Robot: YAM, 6 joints.
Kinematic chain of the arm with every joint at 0, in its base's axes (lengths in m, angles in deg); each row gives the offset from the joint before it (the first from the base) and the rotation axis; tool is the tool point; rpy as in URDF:
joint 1: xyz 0 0 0.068 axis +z
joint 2: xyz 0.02 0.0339 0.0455 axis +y
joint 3: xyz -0.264 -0.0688 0 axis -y
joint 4: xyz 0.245 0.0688 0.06 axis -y
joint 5: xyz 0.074 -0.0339 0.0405 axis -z
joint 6: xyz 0.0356 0 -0.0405 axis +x
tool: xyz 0 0 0 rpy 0 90 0
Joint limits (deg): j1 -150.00..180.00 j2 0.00..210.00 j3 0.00..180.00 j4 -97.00..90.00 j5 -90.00..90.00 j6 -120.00..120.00
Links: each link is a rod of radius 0.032 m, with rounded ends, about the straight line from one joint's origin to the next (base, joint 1, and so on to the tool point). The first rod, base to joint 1, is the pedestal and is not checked.
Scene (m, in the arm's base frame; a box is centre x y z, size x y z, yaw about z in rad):
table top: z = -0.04
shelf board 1: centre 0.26 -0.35 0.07 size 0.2 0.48 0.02 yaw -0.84
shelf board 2: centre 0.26 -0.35 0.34 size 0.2 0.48 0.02 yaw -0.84
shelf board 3: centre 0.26 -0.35 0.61 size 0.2 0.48 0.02 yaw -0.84
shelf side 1: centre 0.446 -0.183 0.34 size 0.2 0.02 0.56 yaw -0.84
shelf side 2: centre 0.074 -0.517 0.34 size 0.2 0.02 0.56 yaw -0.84
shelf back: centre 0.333 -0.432 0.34 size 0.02 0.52 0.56 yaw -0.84
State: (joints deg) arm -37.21 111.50 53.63 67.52 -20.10 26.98
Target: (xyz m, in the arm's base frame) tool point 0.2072 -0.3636 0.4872
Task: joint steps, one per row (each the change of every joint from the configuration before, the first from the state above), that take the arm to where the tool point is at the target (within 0.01 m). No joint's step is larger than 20 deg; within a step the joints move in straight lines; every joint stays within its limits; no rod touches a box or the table.
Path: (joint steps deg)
1: 3.08 -14.01 -17.25 4.00 -1.83 0.00
2: 3.08 -14.02 -17.25 3.99 -1.84 0.00
3: 18.02 -8.78 7.02 0.43 1.97 0.00
4: 18.02 -8.78 7.02 0.42 1.96 0.00
5: 18.02 -8.79 7.01 0.42 1.97 0.00
6: 18.02 -8.78 7.02 0.43 1.97 0.00
7: 18.02 -8.78 7.02 0.42 1.96 0.00
8: 18.02 -8.78 7.02 0.42 1.97 0.00
9: 18.02 -8.79 7.02 0.42 1.96 0.00
10: 18.02 -8.78 7.02 0.43 1.97 0.00
11: 2.35 3.98 15.96 -3.77 0.79 0.00
12: 2.35 3.99 15.96 -3.77 0.78 0.00
13: 2.35 3.98 15.96 -3.76 0.79 0.00

